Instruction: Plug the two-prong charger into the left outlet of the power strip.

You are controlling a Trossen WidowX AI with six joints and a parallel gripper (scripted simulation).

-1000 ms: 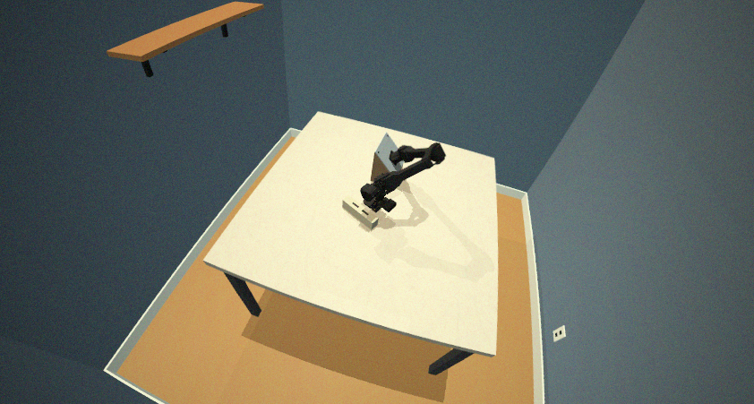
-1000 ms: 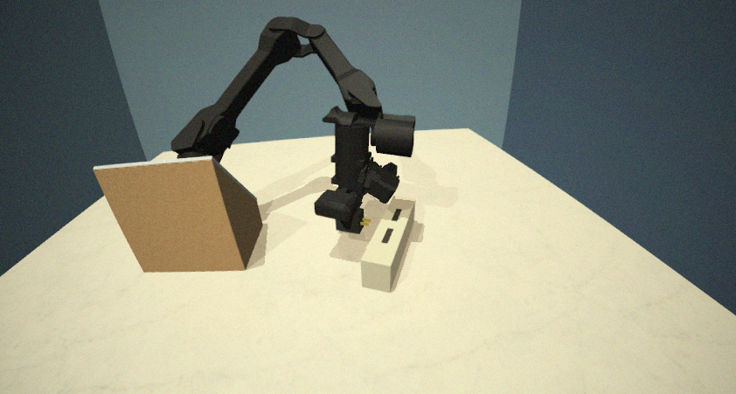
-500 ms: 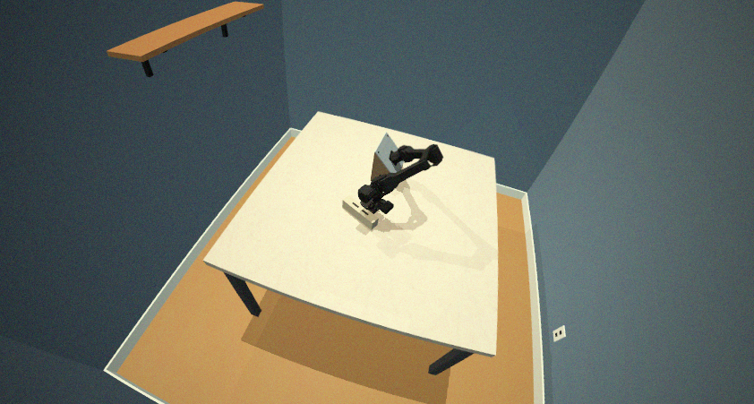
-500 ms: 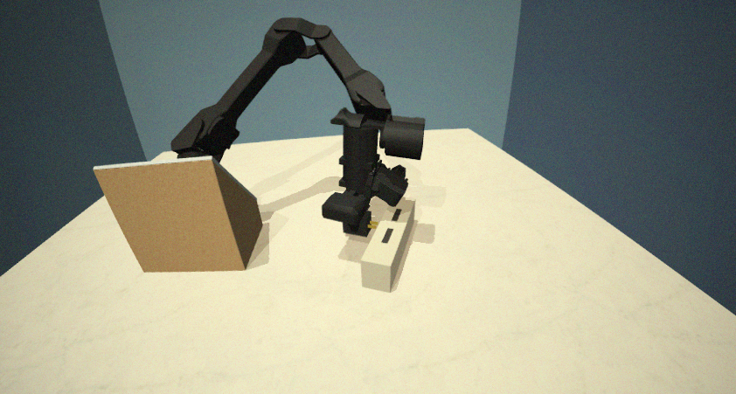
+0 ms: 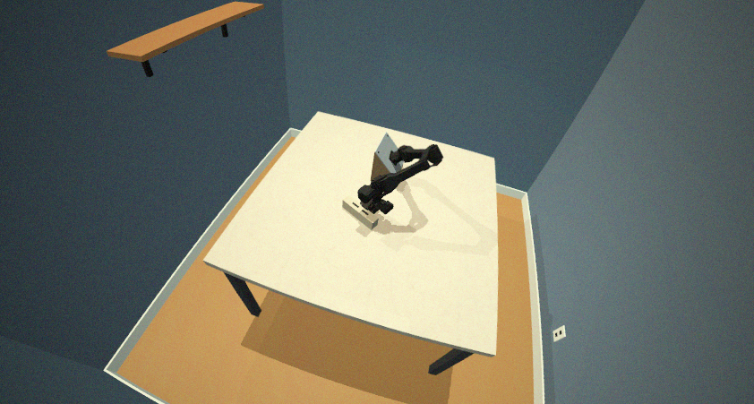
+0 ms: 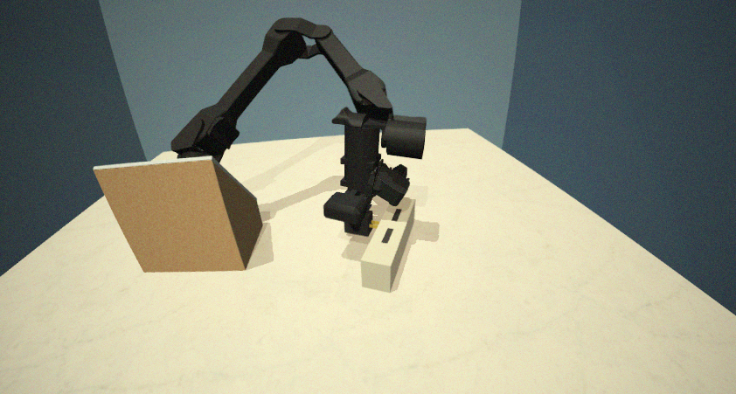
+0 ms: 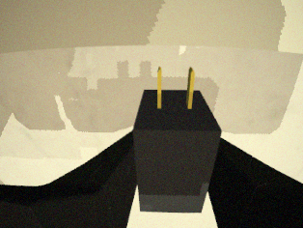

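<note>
My gripper tip is now 1 cm to the left of the black charger, 1 cm below it and 1 cm short of it.
</note>
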